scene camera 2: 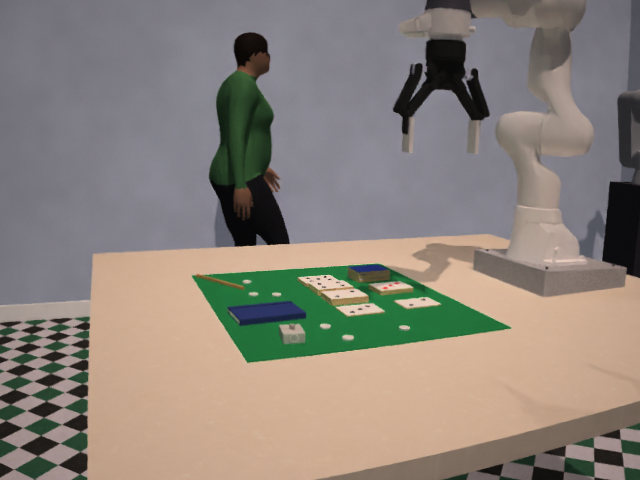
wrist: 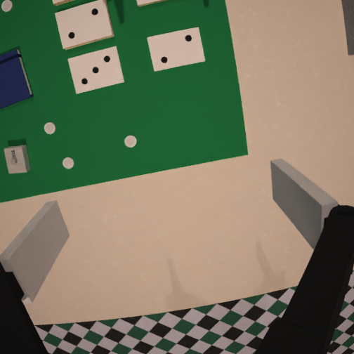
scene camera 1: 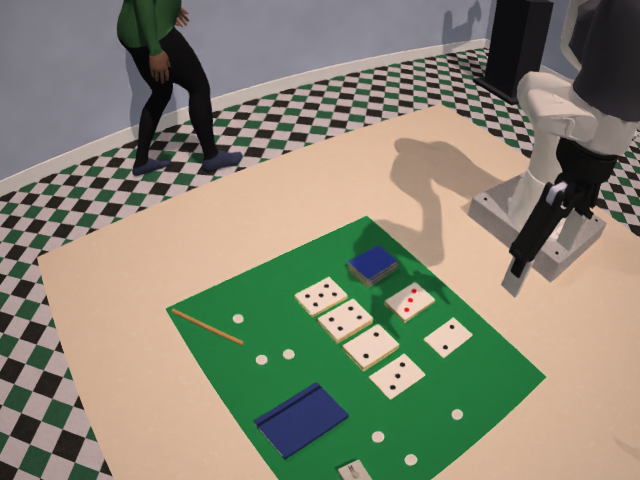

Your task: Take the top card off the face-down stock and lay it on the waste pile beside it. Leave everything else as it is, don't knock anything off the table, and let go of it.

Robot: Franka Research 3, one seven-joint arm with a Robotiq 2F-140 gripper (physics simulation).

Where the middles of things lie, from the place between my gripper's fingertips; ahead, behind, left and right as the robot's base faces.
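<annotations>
I can see the two-dot card [scene camera 1: 447, 338], which is 130 mm to the right of my hand, 30 mm behind it and 340 mm below it. Going by their middles, the card is the nearest to my hand of the things named here. The green mat [scene camera 1: 486, 377] is 200 mm to the right of my hand and 150 mm ahead of it, and 350 mm below it. As for the blue book [scene camera 1: 291, 426], it is far ahead of my hand, a fair way to the right of it and far below it.
</annotations>
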